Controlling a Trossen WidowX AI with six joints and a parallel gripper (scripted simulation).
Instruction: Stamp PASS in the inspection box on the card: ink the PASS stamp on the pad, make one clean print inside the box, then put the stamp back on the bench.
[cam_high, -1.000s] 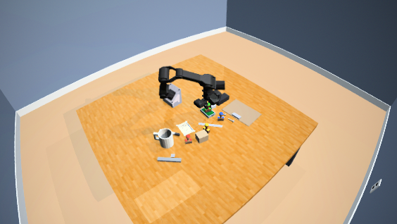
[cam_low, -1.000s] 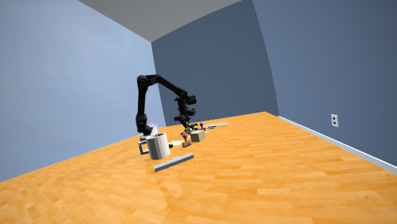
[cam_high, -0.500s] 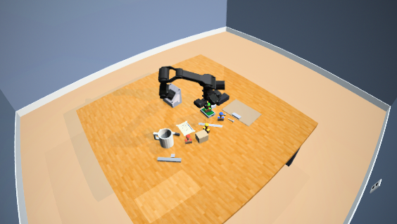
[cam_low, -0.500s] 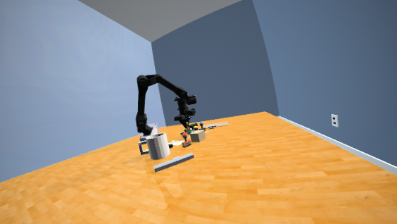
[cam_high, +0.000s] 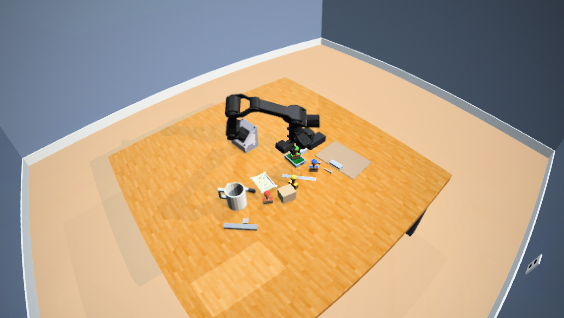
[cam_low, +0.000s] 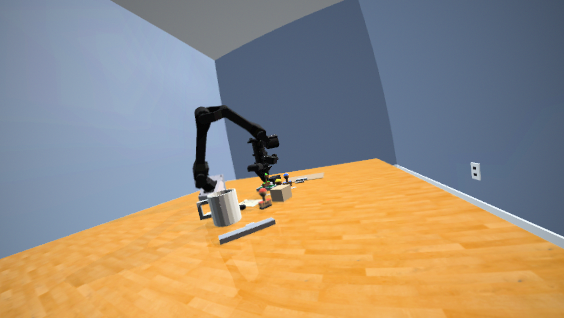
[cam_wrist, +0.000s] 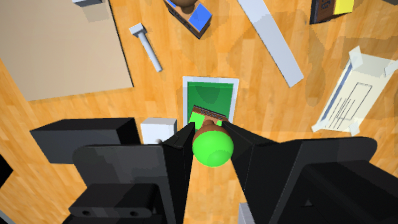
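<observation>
My gripper tip is 3 cm above the green ink pad. The rest, counted from my gripper tip: blue stamp (10 cm ahead, 1 cm to the left, 2 cm below); green-knobbed stamp (right at my gripper tip); grey ruler (9 cm ahead, 7 cm to the right, 4 cm below).
</observation>
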